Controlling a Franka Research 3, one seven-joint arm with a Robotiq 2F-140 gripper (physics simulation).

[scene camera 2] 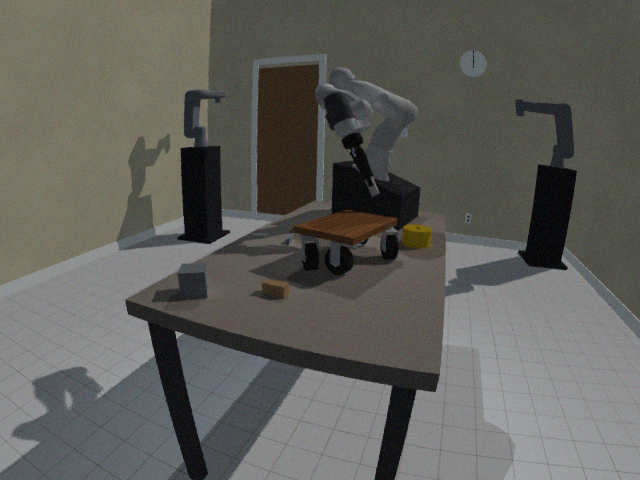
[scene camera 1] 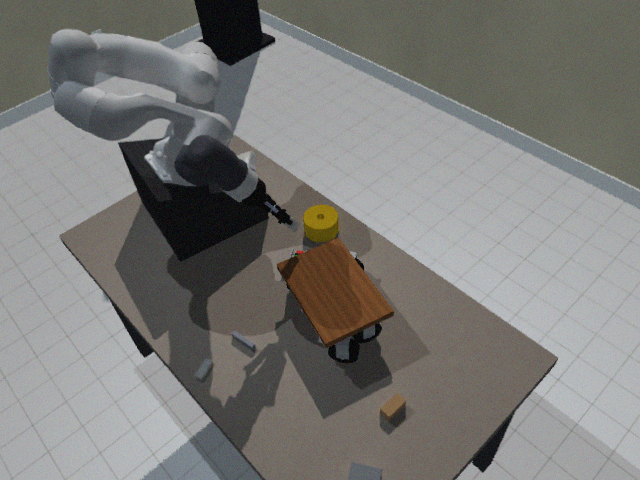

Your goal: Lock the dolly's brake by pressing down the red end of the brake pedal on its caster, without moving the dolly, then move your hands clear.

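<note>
The dolly (scene camera 1: 334, 291) (scene camera 2: 346, 225) has a wooden deck on black-wheeled casters and stands upright on the table. The brake pedal's red end (scene camera 1: 299, 253) shows as a small patch at the deck's corner nearest the robot base in scene camera 1, with a bit of green beside it. The pedal's tilt is too small to tell, and the deck hides most of its caster. My gripper (scene camera 1: 294, 225) (scene camera 2: 374, 192) is shut and empty. It hangs above and apart from the pedal, on the robot's side of the dolly, with its tips higher than the deck in scene camera 2.
A yellow cylinder (scene camera 1: 321, 223) (scene camera 2: 416, 236) stands close beside the dolly. An orange block (scene camera 1: 392, 406) (scene camera 2: 275, 288) and a grey cube (scene camera 1: 364, 471) (scene camera 2: 193, 281) lie beyond its far end. Two small grey pieces (scene camera 1: 242, 341) (scene camera 1: 203, 369) lie near one long edge of the table (scene camera 1: 465, 330) (scene camera 2: 330, 320).
</note>
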